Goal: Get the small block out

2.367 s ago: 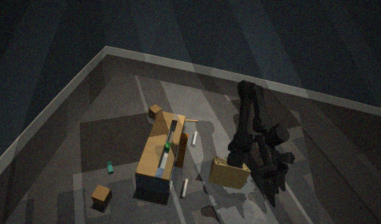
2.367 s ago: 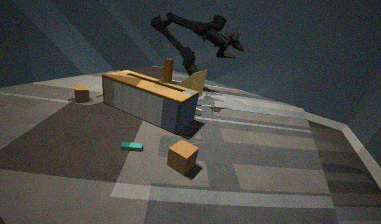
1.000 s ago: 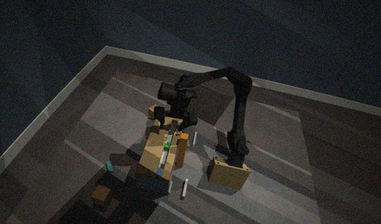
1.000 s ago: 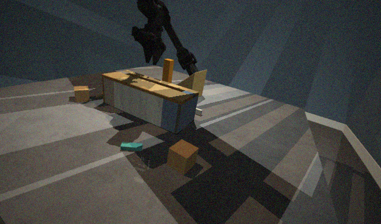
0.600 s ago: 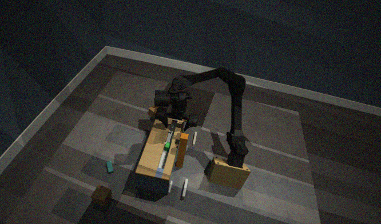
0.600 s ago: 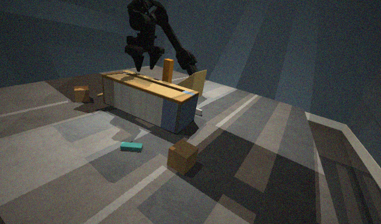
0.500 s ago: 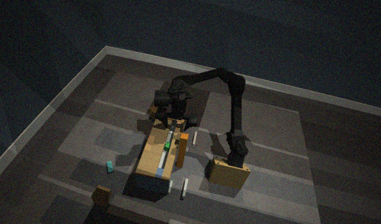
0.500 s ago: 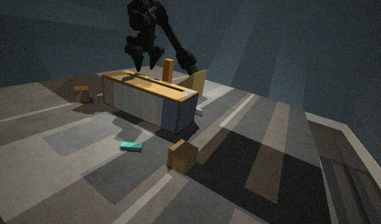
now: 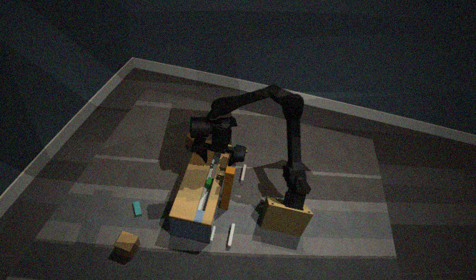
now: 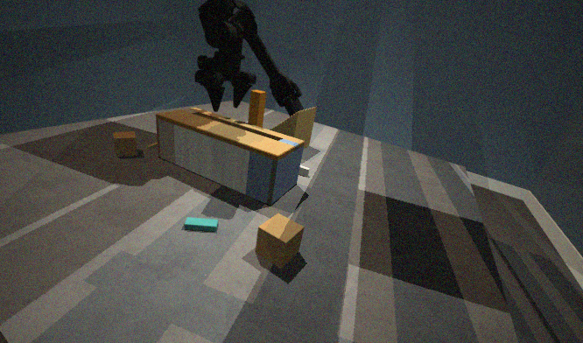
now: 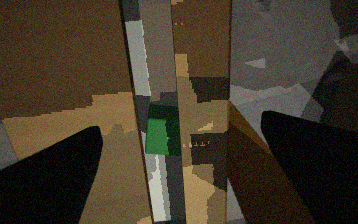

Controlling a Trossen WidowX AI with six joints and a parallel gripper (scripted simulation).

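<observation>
The box is 40 mm to the left of my gripper tip and 100 mm below it. From my gripper tip the other things lie so: green block: 10 mm ahead, 40 mm to the left, 70 mm below; orange cube: 160 mm ahead, 230 mm to the right, 130 mm below.
</observation>
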